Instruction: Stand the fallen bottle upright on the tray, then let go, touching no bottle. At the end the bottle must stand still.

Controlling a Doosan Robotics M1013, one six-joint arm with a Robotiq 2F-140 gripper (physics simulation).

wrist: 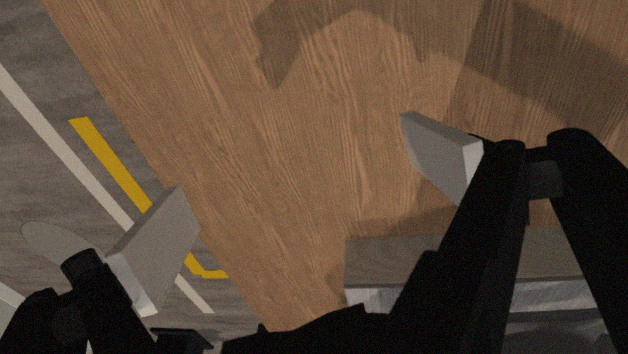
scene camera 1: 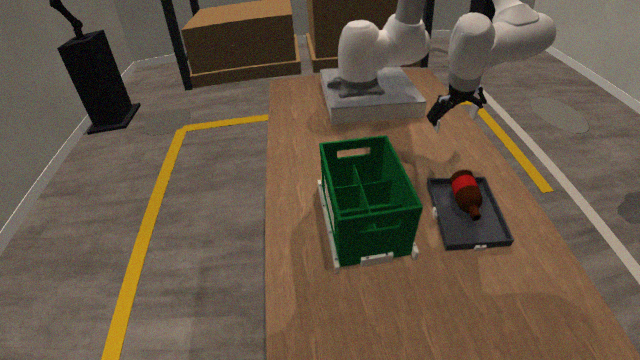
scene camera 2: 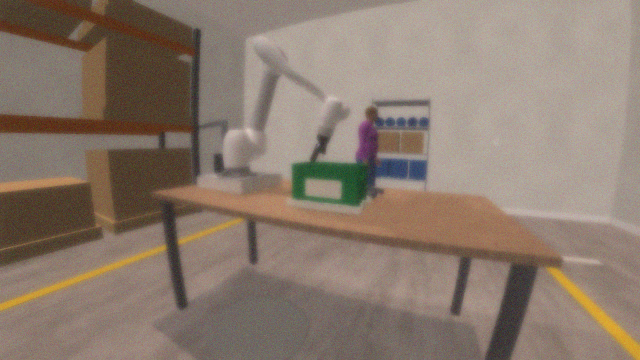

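Seen in the pictures: gripper, fingertip midpoint: [wrist: 295, 173] [scene camera 1: 454, 123]; arm's base, origin of the base link: [wrist: 523, 335] [scene camera 1: 358, 86] [scene camera 2: 237, 175].
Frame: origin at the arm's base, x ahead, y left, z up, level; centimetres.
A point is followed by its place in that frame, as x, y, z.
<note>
The fallen brown bottle [scene camera 1: 466, 194] @(67.1, 17.3, 0.0) with a red label lies on its side in scene camera 1, its neck toward the camera and its base near the tray's robot-side edge. It lies on the dark grey tray [scene camera 1: 457, 237] @(76.0, 12.6, -6.7), right of the crate. In scene camera 2 the bottle does not show, and a dark sliver of the tray [scene camera 2: 377, 191] @(80.1, 15.8, -4.6) shows beside the crate. My gripper [scene camera 1: 455, 119] @(40.1, 24.2, 5.2) [scene camera 2: 318, 155] @(40.1, 24.2, 5.2) [wrist: 295, 173] @(40.1, 24.2, 5.2) is open and empty, with its fingers wide apart. It hangs above the table on the robot side of the tray, tilted, and apart from the bottle.
A green divided crate [scene camera 1: 411, 220] @(78.5, -3.3, 6.4) [scene camera 2: 356, 185] @(78.7, -19.8, 3.5) stands left of the tray. The robot's pale base plate [scene camera 1: 377, 111] @(16.2, 4.4, -3.0) [scene camera 2: 242, 184] @(16.3, -12.5, -2.3) [wrist: 385, 255] @(16.2, 19.1, -4.4) is at the table's far end. The table [scene camera 1: 450, 310] @(95.6, 3.6, -7.2) [scene camera 2: 430, 220] @(105.7, -16.9, -7.2) [wrist: 280, 130] @(34.6, 28.4, -7.2) has its long edge right of the tray. A person [scene camera 2: 368, 142] stands beyond it.
</note>
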